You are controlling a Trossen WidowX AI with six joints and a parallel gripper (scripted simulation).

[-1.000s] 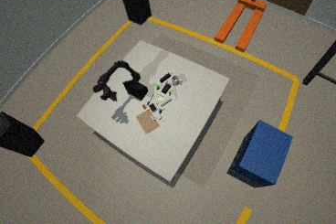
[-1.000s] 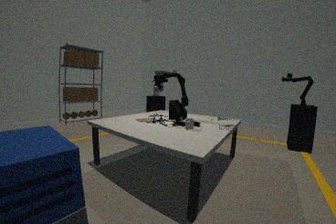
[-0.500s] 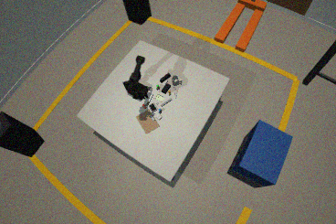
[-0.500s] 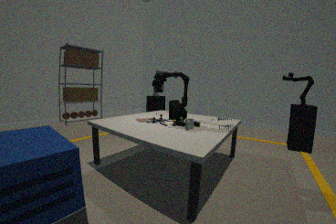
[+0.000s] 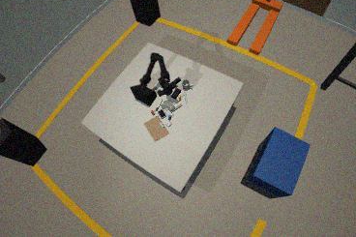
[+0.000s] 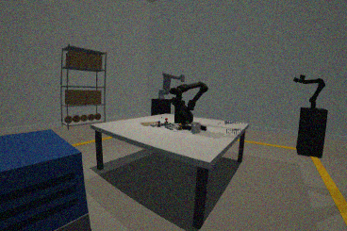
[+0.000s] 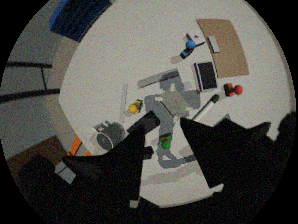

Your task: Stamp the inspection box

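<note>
The green stamp is 100 mm behind my gripper tip, 60 mm to the left of it and 150 mm below it. From my gripper tip the other things lie so: blue stamp 90 mm ahead, 160 mm to the right, 150 mm below; light cylinder 90 mm behind, 120 mm to the right, 160 mm below; dark ink pad 10 mm behind, 170 mm to the right, 160 mm below.
</note>
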